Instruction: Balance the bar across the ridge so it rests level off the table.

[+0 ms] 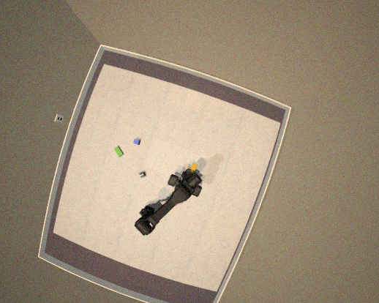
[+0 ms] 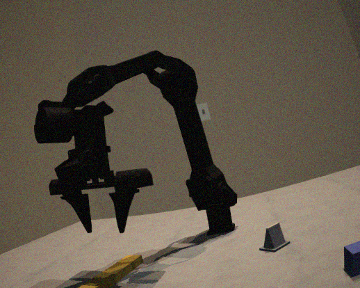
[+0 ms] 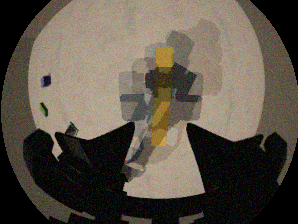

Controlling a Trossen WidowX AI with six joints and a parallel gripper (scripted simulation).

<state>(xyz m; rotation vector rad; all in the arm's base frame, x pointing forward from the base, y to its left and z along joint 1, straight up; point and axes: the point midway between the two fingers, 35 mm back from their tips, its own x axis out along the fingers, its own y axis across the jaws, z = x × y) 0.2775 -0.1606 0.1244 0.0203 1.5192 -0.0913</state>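
Right now the yellow bar is 1 cm ahead of my gripper tip, 1 cm to the right of it and 8 cm below it. The rest, counted from my gripper tip: blue cube 13 cm ahead, 38 cm to the left, 7 cm below; then green block 3 cm ahead, 48 cm to the left, 8 cm below.
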